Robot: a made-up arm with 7 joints.
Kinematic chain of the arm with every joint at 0, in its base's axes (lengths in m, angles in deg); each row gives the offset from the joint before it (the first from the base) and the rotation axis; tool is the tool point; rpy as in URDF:
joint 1: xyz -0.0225 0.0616 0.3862 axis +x
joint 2: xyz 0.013 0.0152 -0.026 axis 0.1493 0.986 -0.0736
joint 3: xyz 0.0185 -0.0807 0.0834 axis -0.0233 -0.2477 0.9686
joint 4: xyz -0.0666 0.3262 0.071 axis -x
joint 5: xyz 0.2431 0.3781 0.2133 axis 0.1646 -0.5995 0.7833
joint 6: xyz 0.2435 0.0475 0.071 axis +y
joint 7: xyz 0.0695 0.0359 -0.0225 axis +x
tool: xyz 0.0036 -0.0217 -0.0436 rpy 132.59 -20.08 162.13
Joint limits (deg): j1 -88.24..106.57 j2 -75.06..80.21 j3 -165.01..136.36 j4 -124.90..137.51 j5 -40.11..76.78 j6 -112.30..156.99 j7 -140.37..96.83
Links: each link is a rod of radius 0.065 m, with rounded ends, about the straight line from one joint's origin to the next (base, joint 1, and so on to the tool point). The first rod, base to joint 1, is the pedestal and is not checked.
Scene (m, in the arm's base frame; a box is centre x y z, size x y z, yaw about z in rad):
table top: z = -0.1
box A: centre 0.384 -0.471 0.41 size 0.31 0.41 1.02 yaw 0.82
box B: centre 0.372 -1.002 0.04 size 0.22 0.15 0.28 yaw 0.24
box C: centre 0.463 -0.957 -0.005 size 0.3 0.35 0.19 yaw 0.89
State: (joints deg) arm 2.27 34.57 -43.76 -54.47 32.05 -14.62 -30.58
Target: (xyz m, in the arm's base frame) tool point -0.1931 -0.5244 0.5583
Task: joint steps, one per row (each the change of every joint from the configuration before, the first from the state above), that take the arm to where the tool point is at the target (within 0.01 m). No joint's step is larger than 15 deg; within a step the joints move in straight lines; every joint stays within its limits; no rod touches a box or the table.
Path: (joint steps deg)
1: 2.02 -11.69 3.42 -6.76 7.45 -14.14 -6.58
2: 2.01 -11.68 3.42 -6.75 7.46 -14.14 -6.59
3: 2.02 -11.69 3.43 -6.76 7.46 -14.14 -6.58
4: 2.01 -11.69 3.42 -6.76 7.45 -14.14 -6.58
5: 2.02 -11.68 3.42 -6.76 7.45 -14.14 -6.59
6: 2.01 -11.69 3.42 -6.75 7.46 -14.14 -6.58
7: 0.43 7.97 -10.84 -5.98 -3.82 14.87 6.55
8: 0.43 7.98 -10.85 -5.98 -3.83 14.86 6.54
9: 0.43 7.97 -10.85 -5.97 -3.82 14.87 6.55
10: 0.43 7.97 -10.85 -5.98 -3.82 14.87 6.55
11: 0.42 7.97 -10.84 -5.98 -3.83 14.86 6.55

